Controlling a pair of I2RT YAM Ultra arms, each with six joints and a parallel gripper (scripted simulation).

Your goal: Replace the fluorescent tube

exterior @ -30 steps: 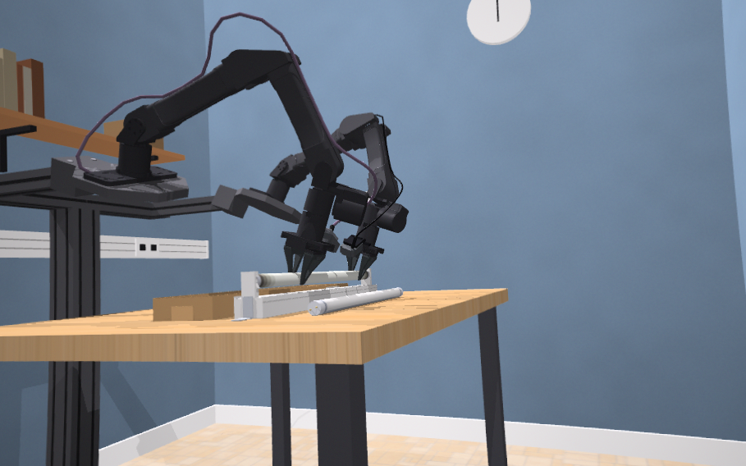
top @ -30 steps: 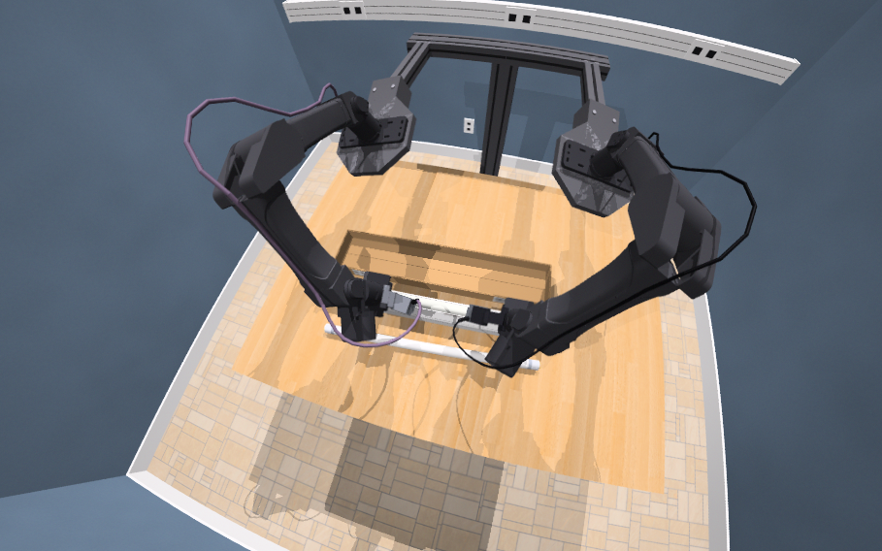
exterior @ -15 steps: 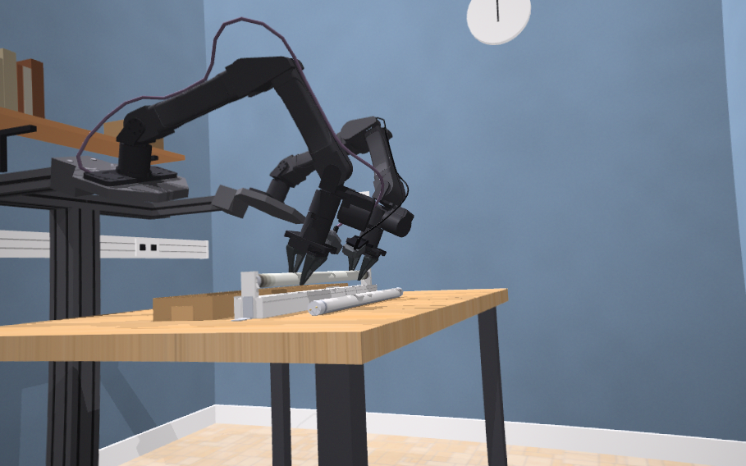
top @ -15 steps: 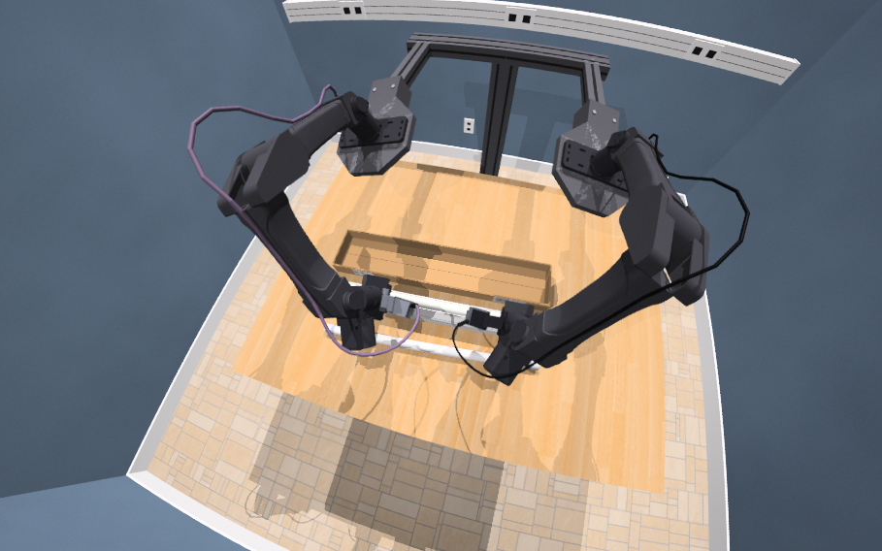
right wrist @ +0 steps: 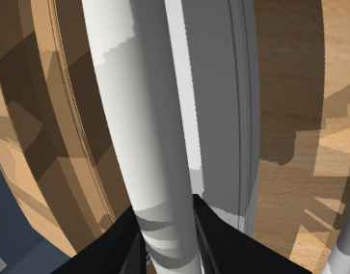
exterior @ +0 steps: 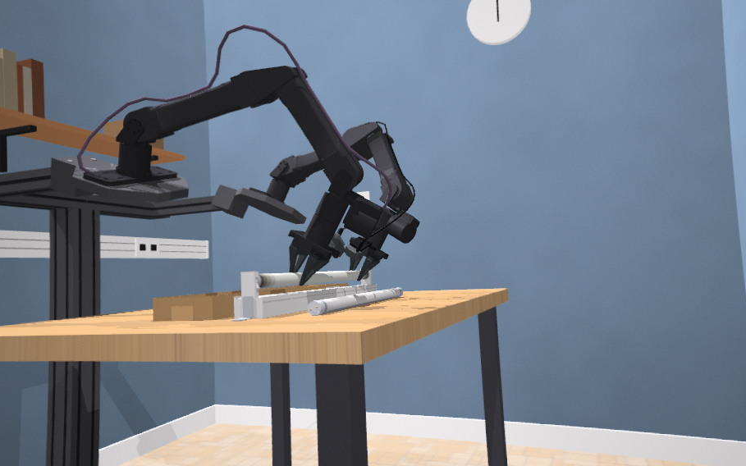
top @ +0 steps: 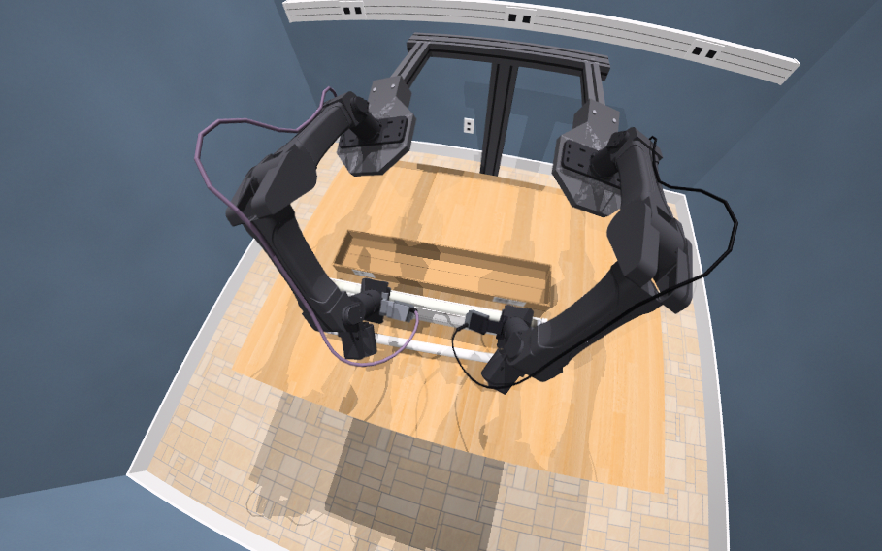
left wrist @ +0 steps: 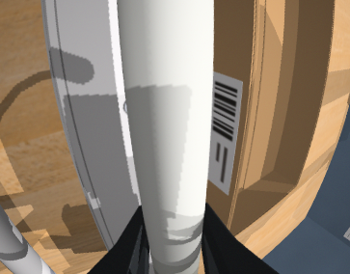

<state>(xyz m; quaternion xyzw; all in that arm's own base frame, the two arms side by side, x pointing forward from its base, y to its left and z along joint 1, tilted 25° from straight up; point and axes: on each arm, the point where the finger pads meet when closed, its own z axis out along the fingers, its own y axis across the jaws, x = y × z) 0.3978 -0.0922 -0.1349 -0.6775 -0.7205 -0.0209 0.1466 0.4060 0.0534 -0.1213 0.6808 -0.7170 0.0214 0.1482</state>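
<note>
My right hand is 120 mm to the right of the old fluorescent tube. From my right hand the other things lie so: light fixture: 120 mm to the left, 10 mm below; LED tube: 100 mm ahead, 140 mm to the left, 50 mm below; brown carton: 140 mm behind, 120 mm to the left, 40 mm below.
</note>
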